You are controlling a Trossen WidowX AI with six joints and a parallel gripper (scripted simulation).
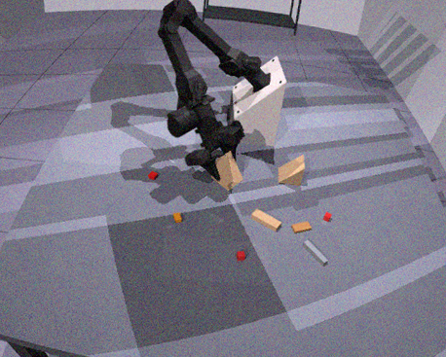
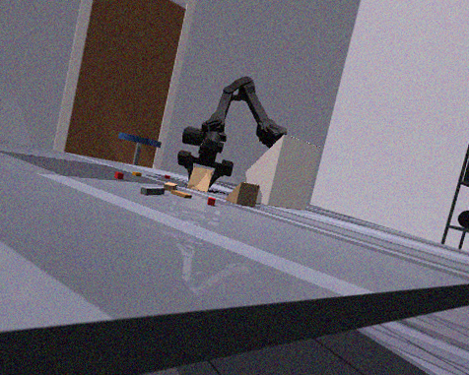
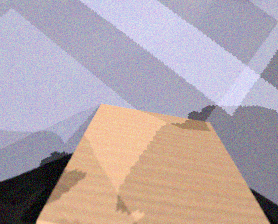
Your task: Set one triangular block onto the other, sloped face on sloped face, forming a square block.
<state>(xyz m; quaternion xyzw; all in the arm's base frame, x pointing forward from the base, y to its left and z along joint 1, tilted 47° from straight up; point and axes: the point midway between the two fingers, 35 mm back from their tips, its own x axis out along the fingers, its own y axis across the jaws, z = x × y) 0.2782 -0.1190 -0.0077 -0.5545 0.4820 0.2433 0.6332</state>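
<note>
Now: the tan long block 14 cm ahead of my gripper tip, 12 cm to the left of it and 1 cm below it. The rest, counted from my gripper tip: grey bar: 25 cm to the left, 23 cm ahead, 1 cm below; then orange cube: 18 cm ahead, 10 cm to the right, 1 cm below; then triangular block: 1 cm to the right, 1 cm behind.
</note>
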